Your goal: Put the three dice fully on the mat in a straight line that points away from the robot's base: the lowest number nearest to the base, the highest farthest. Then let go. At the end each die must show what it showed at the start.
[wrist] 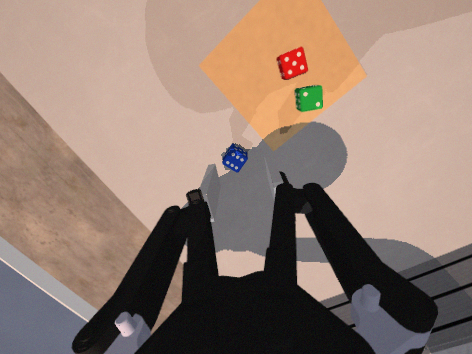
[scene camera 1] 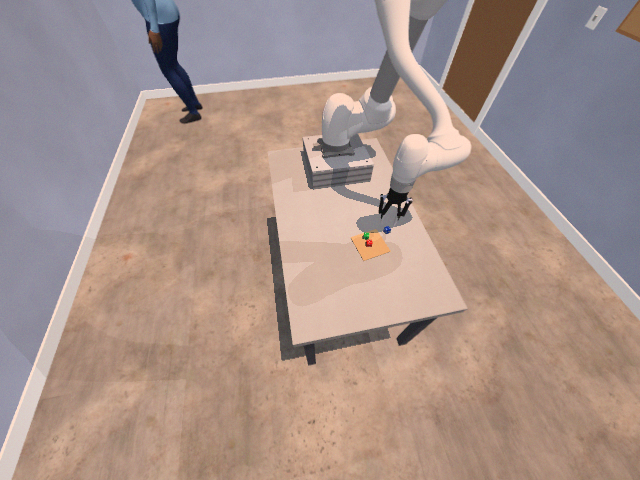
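Where they show: gripper, fingertip midpoint: (wrist: 241, 170) (scene camera 1: 387, 223); arm's base, link origin: (scene camera 1: 335, 147).
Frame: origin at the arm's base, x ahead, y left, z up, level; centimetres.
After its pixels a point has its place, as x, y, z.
The orange mat (scene camera 1: 375, 252) @[65.0, 5.0, -11.1] (wrist: 240, 65) @[63.2, 8.0, -11.1] lies on the table. The green die (scene camera 1: 366, 235) @[56.6, 2.8, -8.5] (wrist: 310, 98) @[56.2, 3.1, -8.6] is on the mat near its base-side edge, its upper face showing two. The red die (scene camera 1: 369, 242) @[60.7, 3.0, -8.5] (wrist: 293, 63) @[60.3, 3.3, -8.6] is on the mat, farther from the base, a small gap from the green one, showing five. The blue die (scene camera 1: 387, 229) @[54.8, 13.9, -8.9] (wrist: 235, 158) @[54.4, 14.0, -9.0] is on the table off the mat, its largest visible face showing six. My gripper (scene camera 1: 391, 217) @[54.0, 13.3, -4.8] (wrist: 241, 170) @[54.0, 13.3, -4.8] is partly open and empty, above the table on the base side of the blue die.
The table (scene camera 1: 330, 322) @[92.7, -22.2, -11.5] carries the robot's base block (scene camera 1: 341, 178) @[18.9, -0.6, -6.1] at its back end. The table's side edge runs beyond the blue die, away from the mat. A person (scene camera 1: 173, 56) stands on the floor at the back left, away from the table.
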